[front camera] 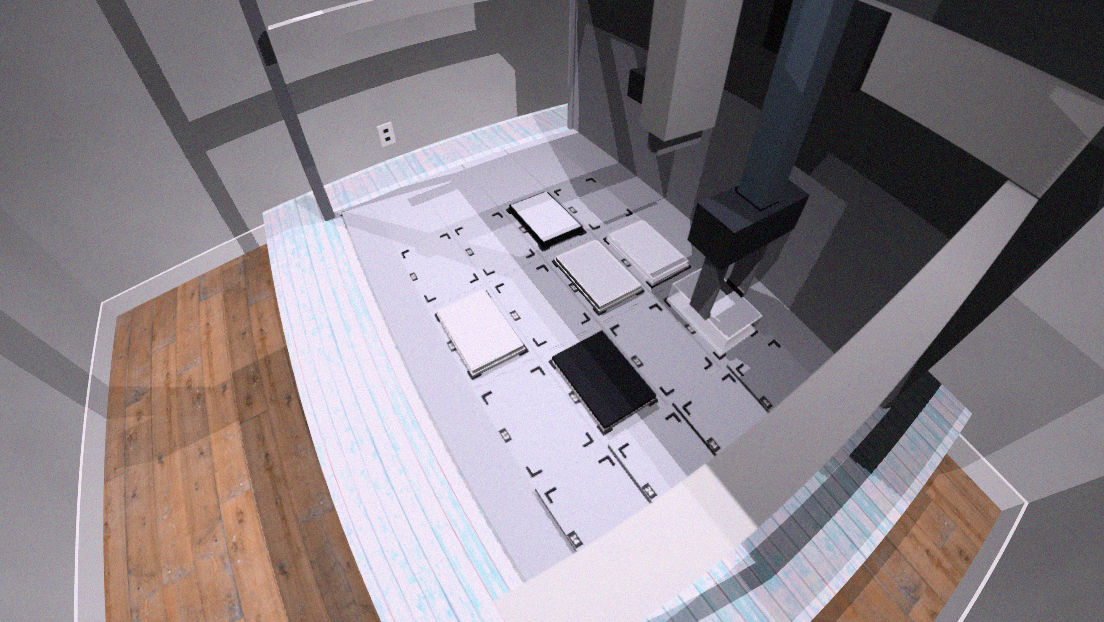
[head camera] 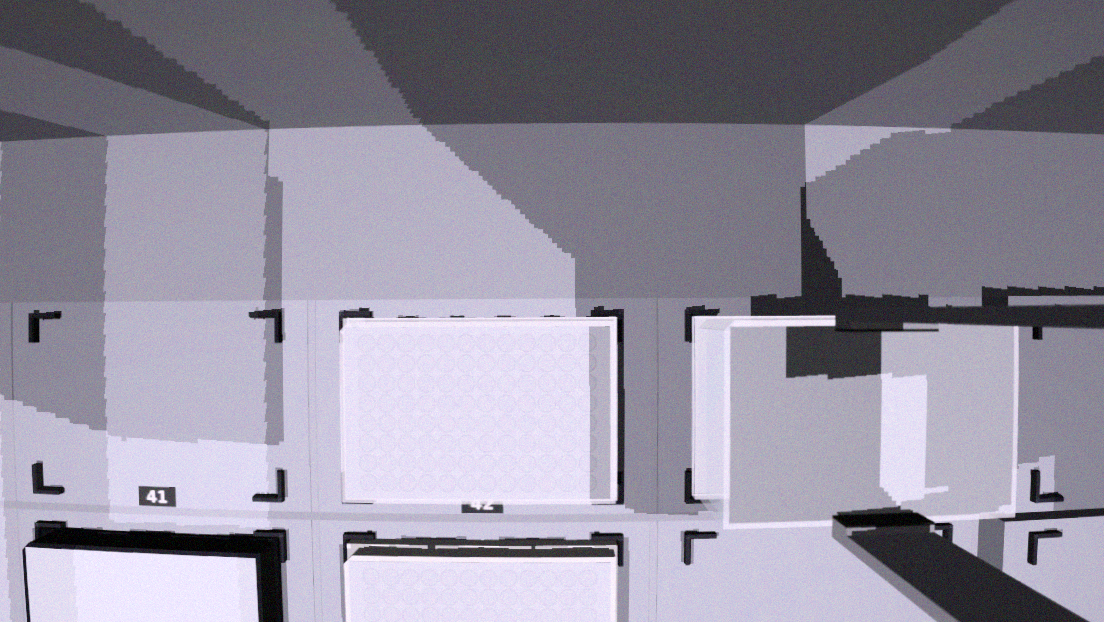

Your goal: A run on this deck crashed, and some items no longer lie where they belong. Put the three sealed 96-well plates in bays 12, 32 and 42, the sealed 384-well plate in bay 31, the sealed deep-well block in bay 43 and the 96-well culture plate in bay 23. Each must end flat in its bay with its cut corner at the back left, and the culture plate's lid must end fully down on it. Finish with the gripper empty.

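Places are measured from the robot's base along level axes (x ahead, y left, z up), in millimetres.
Pixels of known places: gripper, between the fingertips: (front camera: 718, 299) (head camera: 877, 422); robot's base, origin of its link: (front camera: 403, 253).
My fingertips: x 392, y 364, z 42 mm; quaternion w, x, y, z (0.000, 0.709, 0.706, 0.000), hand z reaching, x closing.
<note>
For each thing: its top centre in the pictures, then the offset to it from my fingertips. "spot": a spot on its surface instead.
- sealed deep-well block, centre of its top: (head camera: 876, 422) (front camera: 718, 299) dy +0, dx +0, dz +0 mm
- bay 42, a spot on its surface: (head camera: 478, 409) (front camera: 649, 247) spot: dy +2, dx -163, dz -27 mm
- bay 32, a spot on its surface: (head camera: 478, 591) (front camera: 610, 264) spot: dy -82, dx -164, dz -27 mm
- bay 12, a spot on its surface: (front camera: 480, 332) spot: dy -322, dx -154, dz -28 mm
- sealed 384-well plate, centre of its top: (front camera: 545, 214) dy -107, dx -328, dz -27 mm
- culture plate, centre of its top: (front camera: 603, 375) dy -214, dx +0, dz -25 mm
- label 41, a spot on its surface: (head camera: 156, 496) spot: dy -46, dx -329, dz -42 mm
My gripper (front camera: 720, 301) (head camera: 882, 421) has its jaws against the front and back sides of the sealed deep-well block (front camera: 737, 318) (head camera: 811, 440), which looks level in bay 43; no gap shows at the jaws. Sealed 96-well plates lie in bay 42 (front camera: 648, 248) (head camera: 478, 409), bay 32 (front camera: 597, 271) (head camera: 478, 591) and bay 12 (front camera: 480, 332). The sealed 384-well plate (front camera: 545, 216) (head camera: 139, 583), black with a pale top, lies in bay 31. The culture plate (front camera: 603, 378) lies in bay 23 under its dark lid, which looks level. The block's cut corner is hard to make out.
The pale parked pipetting stage (front camera: 687, 73) hangs behind and left of my gripper in the front view. A pale beam (front camera: 880, 363) crosses the right foreground. Black corner marks surround the numbered bays, including the label 41 (head camera: 156, 496) left of bay 42.
</note>
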